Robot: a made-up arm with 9 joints. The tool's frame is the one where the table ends. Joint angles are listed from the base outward.
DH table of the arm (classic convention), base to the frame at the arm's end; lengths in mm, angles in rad. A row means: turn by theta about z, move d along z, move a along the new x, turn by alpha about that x. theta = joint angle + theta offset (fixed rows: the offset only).
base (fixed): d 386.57, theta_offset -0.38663, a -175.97, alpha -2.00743
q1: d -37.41, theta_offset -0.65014, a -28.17, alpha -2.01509
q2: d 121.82, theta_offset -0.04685, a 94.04, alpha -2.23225
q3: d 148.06, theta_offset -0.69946, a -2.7, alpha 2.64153
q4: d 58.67, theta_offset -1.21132, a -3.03, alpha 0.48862
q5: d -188.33, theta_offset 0.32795, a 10, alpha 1.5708
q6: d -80, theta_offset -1.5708, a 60, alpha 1.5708
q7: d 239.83, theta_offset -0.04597, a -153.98, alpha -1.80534
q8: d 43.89, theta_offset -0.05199, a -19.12, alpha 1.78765
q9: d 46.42, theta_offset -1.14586, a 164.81, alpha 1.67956
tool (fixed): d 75.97, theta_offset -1.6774, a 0, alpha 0
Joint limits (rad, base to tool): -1.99..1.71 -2.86..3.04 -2.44..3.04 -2.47..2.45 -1.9..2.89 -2.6..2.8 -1.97..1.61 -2..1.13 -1.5..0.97
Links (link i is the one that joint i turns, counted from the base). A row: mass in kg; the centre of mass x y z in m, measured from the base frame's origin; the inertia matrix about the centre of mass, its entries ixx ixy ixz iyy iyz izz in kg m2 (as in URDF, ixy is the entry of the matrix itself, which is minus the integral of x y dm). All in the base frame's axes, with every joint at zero. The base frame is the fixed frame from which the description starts. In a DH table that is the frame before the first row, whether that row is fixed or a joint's. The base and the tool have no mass.
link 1: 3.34; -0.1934 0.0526 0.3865; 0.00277 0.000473 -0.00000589 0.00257 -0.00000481 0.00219
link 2: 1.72; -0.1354 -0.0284 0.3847; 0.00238 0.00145 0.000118 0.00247 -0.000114 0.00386
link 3: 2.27; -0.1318 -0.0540 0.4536; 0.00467 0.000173 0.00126 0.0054 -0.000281 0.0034
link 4: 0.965; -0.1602 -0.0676 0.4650; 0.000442 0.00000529 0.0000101 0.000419 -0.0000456 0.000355
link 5: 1.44; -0.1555 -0.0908 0.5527; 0.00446 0 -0.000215 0.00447 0 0.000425
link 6: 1.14; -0.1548 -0.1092 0.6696; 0.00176 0 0 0.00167 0.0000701 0.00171
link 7: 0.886; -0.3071 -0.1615 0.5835; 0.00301 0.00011 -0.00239 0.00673 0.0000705 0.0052
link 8: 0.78; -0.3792 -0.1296 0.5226; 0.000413 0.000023 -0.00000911 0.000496 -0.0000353 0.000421
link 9: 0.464; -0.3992 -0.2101 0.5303; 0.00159 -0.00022 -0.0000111 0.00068 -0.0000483 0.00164
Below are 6 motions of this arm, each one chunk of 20 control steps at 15 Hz.
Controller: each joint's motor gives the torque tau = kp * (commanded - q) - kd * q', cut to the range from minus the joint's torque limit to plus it. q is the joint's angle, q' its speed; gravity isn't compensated. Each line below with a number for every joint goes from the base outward.
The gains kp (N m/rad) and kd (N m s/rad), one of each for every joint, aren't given. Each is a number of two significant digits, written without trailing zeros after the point. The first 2 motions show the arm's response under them.
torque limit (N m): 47 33 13 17 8.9 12 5.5 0.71 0.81
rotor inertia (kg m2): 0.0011 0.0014 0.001 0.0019 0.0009 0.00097 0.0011 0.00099 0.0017
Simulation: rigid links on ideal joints. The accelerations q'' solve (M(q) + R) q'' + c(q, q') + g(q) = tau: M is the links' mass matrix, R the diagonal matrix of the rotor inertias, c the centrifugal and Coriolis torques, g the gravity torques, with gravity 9.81 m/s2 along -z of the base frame. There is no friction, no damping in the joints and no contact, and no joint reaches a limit. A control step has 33 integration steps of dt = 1/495 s. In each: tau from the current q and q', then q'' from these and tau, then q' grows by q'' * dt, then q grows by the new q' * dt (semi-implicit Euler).
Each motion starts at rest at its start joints. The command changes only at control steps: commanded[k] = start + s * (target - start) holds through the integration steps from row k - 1 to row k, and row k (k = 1, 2, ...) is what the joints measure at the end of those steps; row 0 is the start. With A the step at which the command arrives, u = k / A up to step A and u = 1 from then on. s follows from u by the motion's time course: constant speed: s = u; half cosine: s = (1 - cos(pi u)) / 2; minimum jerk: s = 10 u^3 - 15 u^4 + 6 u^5; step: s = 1 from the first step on.
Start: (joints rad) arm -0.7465 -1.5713 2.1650 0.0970 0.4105 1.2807 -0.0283 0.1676 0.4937
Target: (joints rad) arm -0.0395 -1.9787 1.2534 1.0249 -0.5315 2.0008 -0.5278 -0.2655 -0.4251
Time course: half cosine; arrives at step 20
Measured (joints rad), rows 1 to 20:
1: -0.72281 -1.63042 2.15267 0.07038 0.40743 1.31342 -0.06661 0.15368 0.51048
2: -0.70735 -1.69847 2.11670 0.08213 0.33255 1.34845 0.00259 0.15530 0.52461
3: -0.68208 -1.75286 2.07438 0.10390 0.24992 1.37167 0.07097 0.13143 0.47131
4: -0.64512 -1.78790 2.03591 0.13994 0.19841 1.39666 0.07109 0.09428 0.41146
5: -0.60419 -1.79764 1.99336 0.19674 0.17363 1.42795 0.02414 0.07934 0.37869
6: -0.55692 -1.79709 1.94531 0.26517 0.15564 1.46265 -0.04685 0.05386 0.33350
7: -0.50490 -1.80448 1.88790 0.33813 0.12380 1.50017 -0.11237 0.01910 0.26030
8: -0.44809 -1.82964 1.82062 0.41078 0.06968 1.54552 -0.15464 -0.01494 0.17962
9: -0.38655 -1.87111 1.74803 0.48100 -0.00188 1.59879 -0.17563 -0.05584 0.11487
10: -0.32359 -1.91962 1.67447 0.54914 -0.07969 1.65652 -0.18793 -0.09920 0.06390
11: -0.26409 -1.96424 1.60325 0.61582 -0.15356 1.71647 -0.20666 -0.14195 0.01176
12: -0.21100 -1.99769 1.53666 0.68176 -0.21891 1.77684 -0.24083 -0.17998 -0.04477
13: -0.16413 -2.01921 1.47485 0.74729 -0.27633 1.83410 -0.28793 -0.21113 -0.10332
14: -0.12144 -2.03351 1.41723 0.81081 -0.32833 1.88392 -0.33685 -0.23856 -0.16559
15: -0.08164 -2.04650 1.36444 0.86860 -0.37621 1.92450 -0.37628 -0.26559 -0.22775
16: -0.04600 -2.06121 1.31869 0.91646 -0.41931 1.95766 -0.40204 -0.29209 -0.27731
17: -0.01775 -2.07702 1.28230 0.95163 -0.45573 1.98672 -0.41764 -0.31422 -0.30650
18: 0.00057 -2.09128 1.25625 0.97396 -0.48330 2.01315 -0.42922 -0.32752 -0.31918
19: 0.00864 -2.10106 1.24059 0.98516 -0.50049 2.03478 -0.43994 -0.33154 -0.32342
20: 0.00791 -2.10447 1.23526 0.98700 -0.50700 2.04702 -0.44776 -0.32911 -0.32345
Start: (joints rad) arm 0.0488 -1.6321 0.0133 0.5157 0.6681 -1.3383 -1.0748 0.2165 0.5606
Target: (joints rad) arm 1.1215 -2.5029 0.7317 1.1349 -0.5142 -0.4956 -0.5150 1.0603 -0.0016
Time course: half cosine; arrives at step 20
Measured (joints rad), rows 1 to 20:
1: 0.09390 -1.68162 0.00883 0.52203 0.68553 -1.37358 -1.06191 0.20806 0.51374
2: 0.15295 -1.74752 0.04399 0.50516 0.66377 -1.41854 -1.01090 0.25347 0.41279
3: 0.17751 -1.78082 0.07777 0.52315 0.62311 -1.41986 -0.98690 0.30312 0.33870
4: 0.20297 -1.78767 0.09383 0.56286 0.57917 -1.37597 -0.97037 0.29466 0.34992
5: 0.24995 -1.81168 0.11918 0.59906 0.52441 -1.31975 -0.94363 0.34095 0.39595
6: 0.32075 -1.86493 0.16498 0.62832 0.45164 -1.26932 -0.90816 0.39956 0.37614
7: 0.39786 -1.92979 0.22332 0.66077 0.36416 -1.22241 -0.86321 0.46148 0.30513
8: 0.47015 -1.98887 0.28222 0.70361 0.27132 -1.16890 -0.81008 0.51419 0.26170
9: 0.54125 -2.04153 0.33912 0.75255 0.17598 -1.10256 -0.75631 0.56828 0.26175
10: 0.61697 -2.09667 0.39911 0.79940 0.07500 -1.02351 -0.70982 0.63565 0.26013
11: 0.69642 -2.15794 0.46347 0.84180 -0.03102 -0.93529 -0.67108 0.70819 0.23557
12: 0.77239 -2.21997 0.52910 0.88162 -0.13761 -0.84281 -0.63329 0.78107 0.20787
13: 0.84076 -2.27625 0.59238 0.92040 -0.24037 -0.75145 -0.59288 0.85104 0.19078
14: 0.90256 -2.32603 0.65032 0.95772 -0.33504 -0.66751 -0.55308 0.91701 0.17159
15: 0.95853 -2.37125 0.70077 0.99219 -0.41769 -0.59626 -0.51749 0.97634 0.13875
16: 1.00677 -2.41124 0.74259 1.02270 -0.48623 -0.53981 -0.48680 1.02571 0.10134
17: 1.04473 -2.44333 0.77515 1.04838 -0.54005 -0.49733 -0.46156 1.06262 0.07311
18: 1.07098 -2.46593 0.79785 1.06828 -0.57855 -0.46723 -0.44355 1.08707 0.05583
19: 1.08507 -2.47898 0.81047 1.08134 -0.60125 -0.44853 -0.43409 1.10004 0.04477
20: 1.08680 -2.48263 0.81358 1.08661 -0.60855 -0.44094 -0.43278 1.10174 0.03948
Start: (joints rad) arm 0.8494 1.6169 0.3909 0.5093 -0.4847 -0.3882 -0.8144 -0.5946 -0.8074
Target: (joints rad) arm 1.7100 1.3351 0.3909 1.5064 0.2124 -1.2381 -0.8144 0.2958 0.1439
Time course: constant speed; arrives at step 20
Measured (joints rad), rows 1 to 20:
1: 0.81977 1.62830 0.40089 0.56288 -0.48502 -0.40706 -0.80537 -0.46488 -0.71617
2: 0.80086 1.66705 0.38716 0.64295 -0.46822 -0.46440 -0.75809 -0.25664 -0.60415
3: 0.84049 1.68470 0.36214 0.72005 -0.41151 -0.53794 -0.73438 -0.15838 -0.57873
4: 0.92345 1.65493 0.34865 0.76767 -0.34732 -0.58553 -0.76562 -0.27978 -0.60596
5: 1.00937 1.60023 0.36323 0.79201 -0.30902 -0.61031 -0.79760 -0.36806 -0.56358
6: 1.06012 1.55519 0.38843 0.82238 -0.29357 -0.63520 -0.79230 -0.18615 -0.46610
7: 1.08141 1.54137 0.40031 0.87140 -0.27723 -0.67373 -0.77422 -0.14112 -0.40845
8: 1.11150 1.54344 0.39071 0.93692 -0.23732 -0.73040 -0.76334 -0.16333 -0.37327
9: 1.16379 1.53479 0.37271 0.99990 -0.18238 -0.78353 -0.76929 -0.08601 -0.34572
10: 1.22389 1.50853 0.37005 1.04402 -0.14065 -0.82028 -0.78474 -0.05412 -0.31974
11: 1.27591 1.47676 0.37998 1.08188 -0.11347 -0.85166 -0.79008 -0.01260 -0.26459
12: 1.31859 1.45374 0.38553 1.12845 -0.08488 -0.88758 -0.78668 0.04368 -0.20247
13: 1.36118 1.43960 0.38163 1.18326 -0.04692 -0.93064 -0.78762 0.07148 -0.16197
14: 1.40857 1.42442 0.37523 1.23746 -0.00542 -0.97492 -0.79313 0.11312 -0.13195
15: 1.45816 1.40330 0.37401 1.28515 0.03111 -1.01466 -0.79758 0.15591 -0.09147
16: 1.50605 1.38030 0.37542 1.33140 0.06440 -1.05071 -0.80105 0.19774 -0.03772
17: 1.55217 1.36039 0.37472 1.38086 0.09918 -1.08631 -0.80668 0.23869 0.01282
18: 1.59831 1.34272 0.37268 1.43162 0.13530 -1.12356 -0.81320 0.27723 0.05532
19: 1.64493 1.32424 0.37131 1.48127 0.17099 -1.16200 -0.81765 0.31769 0.09916
20: 1.69156 1.30488 0.37038 1.53038 0.20626 -1.20002 -0.82108 0.35737 0.14856

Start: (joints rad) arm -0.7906 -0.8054 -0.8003 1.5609 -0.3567 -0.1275 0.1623 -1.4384 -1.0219
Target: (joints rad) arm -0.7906 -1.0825 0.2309 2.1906 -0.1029 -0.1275 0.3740 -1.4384 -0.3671
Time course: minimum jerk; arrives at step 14
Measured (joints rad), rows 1 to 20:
1: -0.79337 -0.82940 -0.79965 1.60319 -0.35578 -0.13871 0.20590 -1.35387 -0.97757
2: -0.79499 -0.84807 -0.79642 1.63467 -0.33664 -0.15581 0.21341 -1.26801 -0.89160
3: -0.79320 -0.85689 -0.76456 1.66775 -0.30837 -0.15250 0.20274 -1.32008 -0.88444
4: -0.79137 -0.87809 -0.69829 1.71726 -0.28311 -0.14158 0.21290 -1.38854 -0.86445
5: -0.78957 -0.91000 -0.59826 1.78373 -0.25954 -0.13718 0.24304 -1.37324 -0.76669
6: -0.79166 -0.94435 -0.47386 1.86368 -0.23306 -0.14078 0.27631 -1.34608 -0.65818
7: -0.79306 -0.97863 -0.34001 1.94955 -0.20079 -0.14549 0.30317 -1.36496 -0.58080
8: -0.78966 -1.01445 -0.21010 2.03455 -0.16363 -0.14498 0.32555 -1.37616 -0.50658
9: -0.78625 -1.04899 -0.09324 2.11386 -0.12609 -0.14171 0.34714 -1.37650 -0.42139
10: -0.78544 -1.07674 0.00392 2.18049 -0.09286 -0.13886 0.36605 -1.39036 -0.34501
11: -0.78475 -1.09651 0.07682 2.22859 -0.06730 -0.13642 0.37900 -1.39654 -0.29396
12: -0.78357 -1.10923 0.12362 2.25632 -0.05186 -0.13511 0.38607 -1.39852 -0.27005
13: -0.78275 -1.11514 0.14648 2.26606 -0.04617 -0.13410 0.38942 -1.40270 -0.26572
14: -0.78246 -1.11608 0.15300 2.26552 -0.04639 -0.13273 0.39084 -1.40381 -0.27037
15: -0.78251 -1.11586 0.15429 2.26487 -0.04715 -0.13173 0.39155 -1.40432 -0.27378
16: -0.78272 -1.11576 0.15345 2.26585 -0.04636 -0.13180 0.39116 -1.40389 -0.27174
17: -0.78301 -1.11568 0.15134 2.26749 -0.04422 -0.13211 0.38999 -1.40394 -0.26817
18: -0.78319 -1.11563 0.14914 2.26878 -0.04192 -0.13190 0.38896 -1.40467 -0.26592
19: -0.78312 -1.11571 0.14796 2.26917 -0.04066 -0.13142 0.38864 -1.40519 -0.26489
20: -0.78299 -1.11583 0.14826 2.26867 -0.04094 -0.13116 0.38901 -1.40530 -0.26516

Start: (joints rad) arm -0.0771 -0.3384 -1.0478 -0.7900 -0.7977 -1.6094 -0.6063 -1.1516 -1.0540
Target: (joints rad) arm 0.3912 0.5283 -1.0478 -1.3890 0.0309 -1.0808 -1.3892 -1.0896 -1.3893
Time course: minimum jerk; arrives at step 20
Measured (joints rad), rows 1 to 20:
1: -0.01968 -0.36322 -1.05530 -0.79228 -0.78856 -1.59017 -0.59567 -1.12278 -1.04164
2: 0.01780 -0.40177 -1.04395 -0.80853 -0.76689 -1.58040 -0.55162 -1.15851 -0.92230
3: 0.01331 -0.40401 -1.03036 -0.81971 -0.74400 -1.58605 -0.53111 -1.17588 -0.81382
4: 0.02165 -0.36212 -1.03960 -0.83241 -0.72297 -1.57653 -0.56633 -1.12027 -0.83386
5: 0.04036 -0.30438 -1.05186 -0.85517 -0.69429 -1.54863 -0.62458 -1.12054 -0.99338
6: 0.06177 -0.24226 -1.05471 -0.89143 -0.65738 -1.51655 -0.69125 -1.15112 -1.06589
7: 0.09539 -0.17697 -1.05245 -0.93514 -0.60376 -1.47356 -0.74879 -1.14345 -1.04528
8: 0.13471 -0.10642 -1.05254 -0.98427 -0.53858 -1.43253 -0.80201 -1.13393 -1.02649
9: 0.17062 -0.02598 -1.05556 -1.03608 -0.46837 -1.39615 -0.86352 -1.14436 -1.05691
10: 0.20610 0.06374 -1.06146 -1.08931 -0.39720 -1.35525 -0.93834 -1.14906 -1.11125
11: 0.23983 0.15548 -1.06628 -1.14381 -0.32792 -1.30852 -1.02092 -1.14034 -1.15434
12: 0.27113 0.24226 -1.06769 -1.19767 -0.26214 -1.26215 -1.10101 -1.12972 -1.18772
13: 0.30011 0.32011 -1.06814 -1.24731 -0.20066 -1.22179 -1.17157 -1.12600 -1.22052
14: 0.32551 0.38783 -1.06960 -1.28997 -0.14476 -1.18940 -1.22976 -1.12689 -1.24969
15: 0.34634 0.44448 -1.07225 -1.32449 -0.09676 -1.16441 -1.27566 -1.12540 -1.27034
16: 0.36203 0.48857 -1.07503 -1.35082 -0.05907 -1.14606 -1.31012 -1.11980 -1.28451
17: 0.37257 0.51900 -1.07695 -1.36936 -0.03304 -1.13382 -1.33381 -1.11448 -1.29551
18: 0.37850 0.53610 -1.07757 -1.38077 -0.01814 -1.12710 -1.34726 -1.11367 -1.30248
19: 0.38094 0.54210 -1.07699 -1.38622 -0.01196 -1.12505 -1.35156 -1.11721 -1.30337
20: 0.38170 0.54109 -1.07563 -1.38789 -0.01042 -1.12625 -1.34934 -1.12195 -1.29890

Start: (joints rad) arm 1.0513 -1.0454 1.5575 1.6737 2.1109 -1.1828 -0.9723 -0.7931 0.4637
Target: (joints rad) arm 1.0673 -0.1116 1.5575 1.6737 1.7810 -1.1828 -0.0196 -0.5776 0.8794
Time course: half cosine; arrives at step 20
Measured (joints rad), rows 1 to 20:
1: 1.07846 -1.07665 1.55006 1.68150 2.14169 -1.20090 -1.00496 -0.78845 0.45208
2: 1.11255 -1.10240 1.56443 1.66673 2.14057 -1.21147 -0.98299 -0.75438 0.45795
3: 1.11045 -1.08310 1.57537 1.66353 2.12114 -1.21616 -0.94099 -0.74772 0.48346
4: 1.08978 -1.02406 1.56671 1.67315 2.10792 -1.21503 -0.91094 -0.76233 0.49700
5: 1.08029 -0.96002 1.56063 1.67764 2.08976 -1.21094 -0.87156 -0.75529 0.51771
6: 1.09067 -0.90997 1.56477 1.67463 2.06586 -1.20956 -0.81428 -0.73990 0.55592
7: 1.10368 -0.86286 1.57214 1.67006 2.03986 -1.21254 -0.74549 -0.72227 0.59650
8: 1.10481 -0.80111 1.57599 1.66881 2.01203 -1.21624 -0.67528 -0.70754 0.62521
9: 1.09825 -0.72495 1.57592 1.67042 1.98258 -1.21794 -0.60651 -0.69932 0.65420
10: 1.09582 -0.64750 1.57538 1.67208 1.95301 -1.21746 -0.53480 -0.68945 0.69654
11: 1.09930 -0.57680 1.57660 1.67208 1.92444 -1.21644 -0.45900 -0.67405 0.74295
12: 1.10163 -0.50995 1.57863 1.67130 1.89668 -1.21620 -0.38444 -0.65833 0.77828
13: 1.09990 -0.44280 1.57960 1.67149 1.86979 -1.21666 -0.31550 -0.64597 0.80500
14: 1.09737 -0.37792 1.57904 1.67279 1.84519 -1.21691 -0.25188 -0.63595 0.83389
15: 1.09635 -0.32063 1.57792 1.67412 1.82422 -1.21615 -0.19345 -0.62656 0.86412
16: 1.09582 -0.27299 1.57705 1.67492 1.80688 -1.21451 -0.14310 -0.61752 0.88769
17: 1.09479 -0.23458 1.57645 1.67551 1.79281 -1.21293 -0.10338 -0.60997 0.90312
18: 1.09368 -0.20585 1.57580 1.67606 1.78233 -1.21201 -0.07459 -0.60529 0.91423
19: 1.09304 -0.18823 1.57520 1.67636 1.77593 -1.21154 -0.05689 -0.60361 0.92207
20: 1.09292 -0.18266 1.57495 1.67620 1.77374 -1.21108 -0.05117 -0.60386 0.92483

